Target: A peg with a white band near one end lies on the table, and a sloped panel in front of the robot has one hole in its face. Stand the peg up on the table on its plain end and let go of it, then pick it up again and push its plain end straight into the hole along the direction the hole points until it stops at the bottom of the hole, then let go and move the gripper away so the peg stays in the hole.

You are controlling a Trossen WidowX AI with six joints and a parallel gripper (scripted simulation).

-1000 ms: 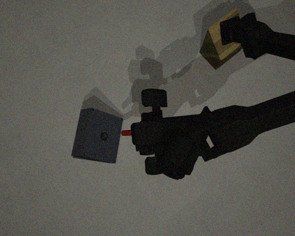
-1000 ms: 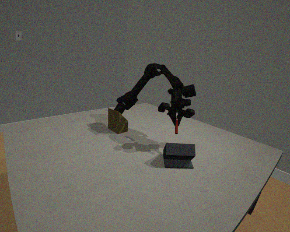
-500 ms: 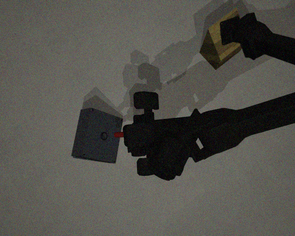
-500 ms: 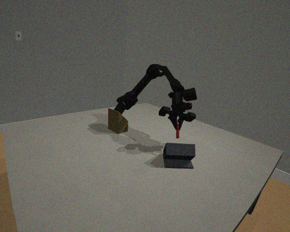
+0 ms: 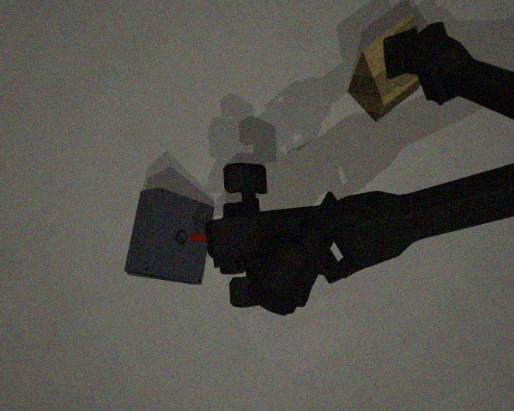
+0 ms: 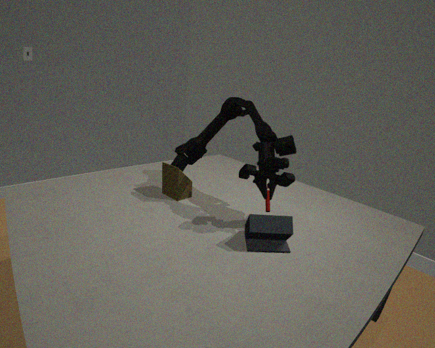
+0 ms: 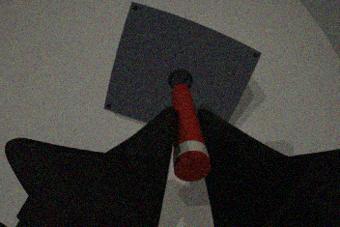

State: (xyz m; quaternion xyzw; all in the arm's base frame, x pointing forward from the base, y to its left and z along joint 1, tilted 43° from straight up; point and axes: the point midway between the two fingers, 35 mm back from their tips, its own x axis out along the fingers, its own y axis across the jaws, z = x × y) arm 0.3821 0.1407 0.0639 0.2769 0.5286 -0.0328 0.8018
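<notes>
Now: gripper tip 7 cm above the dark sloped panel, 6 cm short of it and 4 cm to the left of it. Round my gripper tip: peg 1 cm to the left, 1 cm behind, 1 cm above.
</notes>
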